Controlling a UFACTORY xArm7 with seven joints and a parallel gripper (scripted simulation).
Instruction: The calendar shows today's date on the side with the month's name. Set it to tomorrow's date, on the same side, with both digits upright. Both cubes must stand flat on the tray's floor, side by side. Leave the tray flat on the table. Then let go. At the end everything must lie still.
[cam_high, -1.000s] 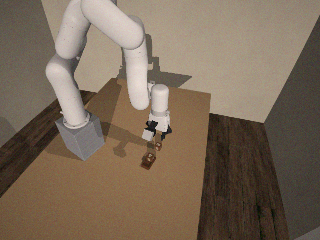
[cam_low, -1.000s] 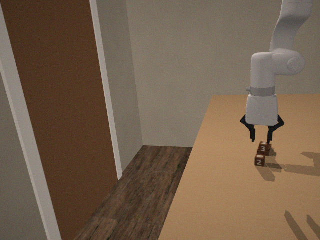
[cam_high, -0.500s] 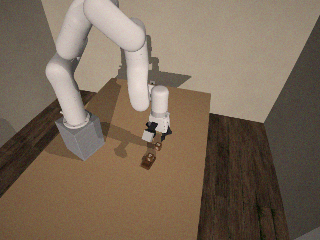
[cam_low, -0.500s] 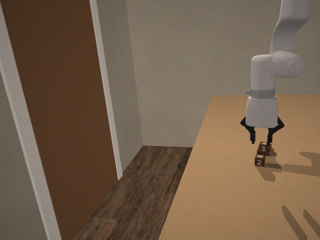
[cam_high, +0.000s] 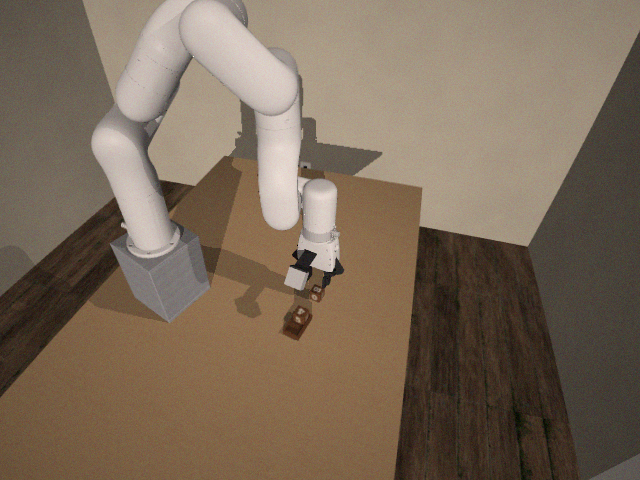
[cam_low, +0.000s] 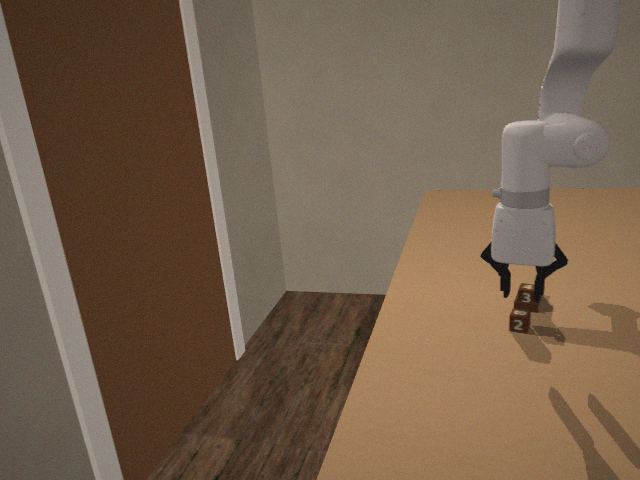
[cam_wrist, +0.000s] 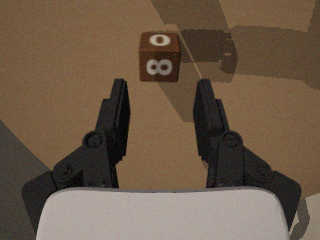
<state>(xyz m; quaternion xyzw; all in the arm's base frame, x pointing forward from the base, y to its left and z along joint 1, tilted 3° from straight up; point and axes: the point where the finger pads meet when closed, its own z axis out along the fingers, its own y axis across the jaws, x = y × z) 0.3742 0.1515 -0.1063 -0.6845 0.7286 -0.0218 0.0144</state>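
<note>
The digit cube is 70 mm below my hand. The rest, counted from my hand: brown calendar tray: 110 mm to the right, 70 mm below, 10 mm behind.
</note>
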